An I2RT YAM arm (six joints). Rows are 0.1 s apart.
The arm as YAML. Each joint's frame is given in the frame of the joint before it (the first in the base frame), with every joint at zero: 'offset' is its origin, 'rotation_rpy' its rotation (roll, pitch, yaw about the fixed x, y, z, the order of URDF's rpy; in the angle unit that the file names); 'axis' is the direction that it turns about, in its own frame. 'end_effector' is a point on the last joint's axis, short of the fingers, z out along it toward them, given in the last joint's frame.
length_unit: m
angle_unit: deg
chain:
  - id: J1
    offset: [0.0, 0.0, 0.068]
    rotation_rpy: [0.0, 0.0, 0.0]
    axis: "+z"
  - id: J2
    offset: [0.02, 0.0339, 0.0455]
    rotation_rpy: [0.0, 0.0, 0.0]
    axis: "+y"
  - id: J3
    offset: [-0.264, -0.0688, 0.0]
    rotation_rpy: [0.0, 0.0, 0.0]
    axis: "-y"
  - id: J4
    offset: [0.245, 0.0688, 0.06]
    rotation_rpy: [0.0, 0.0, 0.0]
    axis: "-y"
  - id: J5
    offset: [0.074, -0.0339, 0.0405]
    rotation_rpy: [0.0, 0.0, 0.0]
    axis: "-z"
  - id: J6
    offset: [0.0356, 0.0, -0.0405]
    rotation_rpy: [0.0, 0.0, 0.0]
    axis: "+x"
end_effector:
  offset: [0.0, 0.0, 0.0]
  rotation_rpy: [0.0, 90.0, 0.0]
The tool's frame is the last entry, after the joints.
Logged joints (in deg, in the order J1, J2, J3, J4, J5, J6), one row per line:
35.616 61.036 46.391 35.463 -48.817 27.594
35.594 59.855 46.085 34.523 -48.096 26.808
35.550 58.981 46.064 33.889 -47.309 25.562
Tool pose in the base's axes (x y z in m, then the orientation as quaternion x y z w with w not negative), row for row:
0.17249 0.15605 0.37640 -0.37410 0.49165 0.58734 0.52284
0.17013 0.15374 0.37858 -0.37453 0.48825 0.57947 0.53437
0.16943 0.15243 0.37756 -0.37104 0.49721 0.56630 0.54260
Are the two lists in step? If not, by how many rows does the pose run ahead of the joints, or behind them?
The pose runs 1 row ahead of the joints: the pose in row i belongs to the joints in row i + 1.
